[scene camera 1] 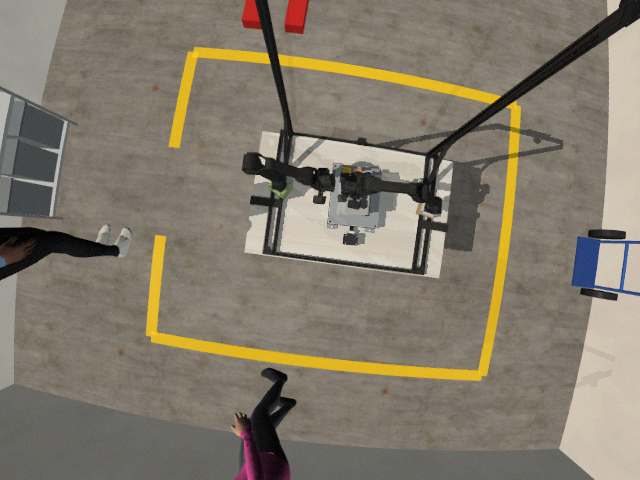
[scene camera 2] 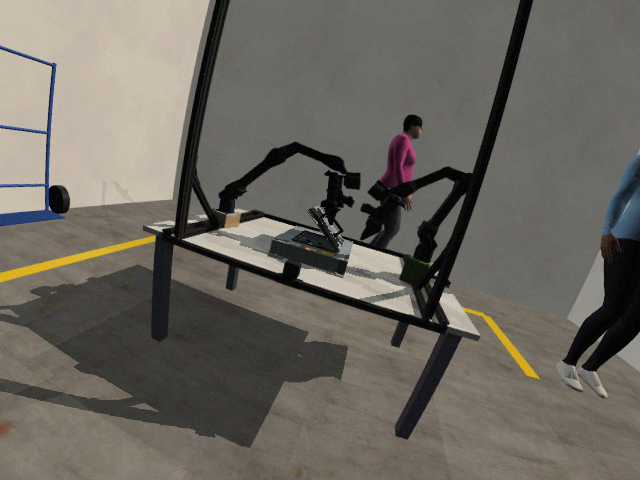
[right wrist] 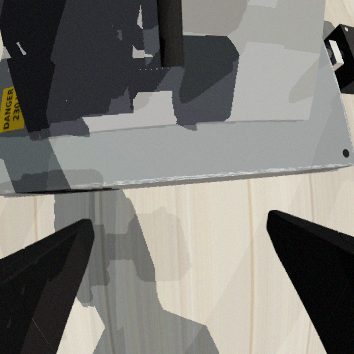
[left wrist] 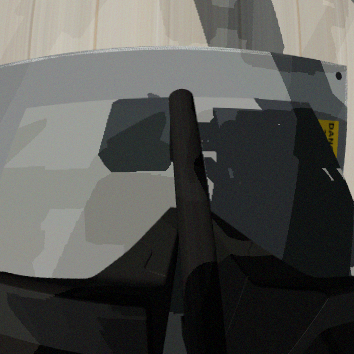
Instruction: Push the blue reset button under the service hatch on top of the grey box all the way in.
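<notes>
The grey box lies mid-table. Its service hatch is tilted up, with small coloured buttons showing beneath; the blue one is too small to tell apart. My left gripper is shut on the hatch's dark bar handle and holds the hatch raised. My right gripper is open and empty, hovering over the bare table beside the box's edge.
A yellow danger label sits at one box corner and a black knob sticks out of its side. A green block and a tan block stand by the arm bases. A person walks behind the table.
</notes>
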